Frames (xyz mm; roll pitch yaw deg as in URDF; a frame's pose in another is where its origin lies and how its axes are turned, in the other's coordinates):
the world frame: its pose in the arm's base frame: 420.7 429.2 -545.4 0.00 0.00 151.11
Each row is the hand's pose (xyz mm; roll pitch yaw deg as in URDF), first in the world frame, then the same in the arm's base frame.
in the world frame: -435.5 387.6 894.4 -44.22 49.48 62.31
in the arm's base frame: 614.7 -120.6 349.0 -44.22 49.48 -146.58
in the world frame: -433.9 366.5 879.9 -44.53 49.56 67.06
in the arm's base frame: 623.5 -101.3 334.5 -44.53 49.56 -141.83
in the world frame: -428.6 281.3 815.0 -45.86 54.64 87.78
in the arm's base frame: 660.1 -24.2 269.6 -45.86 54.64 -121.11
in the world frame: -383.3 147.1 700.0 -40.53 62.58 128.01
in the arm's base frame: 685.2 115.2 154.6 -40.53 62.58 -80.88
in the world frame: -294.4 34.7 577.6 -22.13 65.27 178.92
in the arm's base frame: 661.7 256.6 32.2 -22.13 65.27 -29.97
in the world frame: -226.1 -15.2 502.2 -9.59 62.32 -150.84
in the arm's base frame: 626.0 333.3 -43.2 -9.59 62.32 0.27
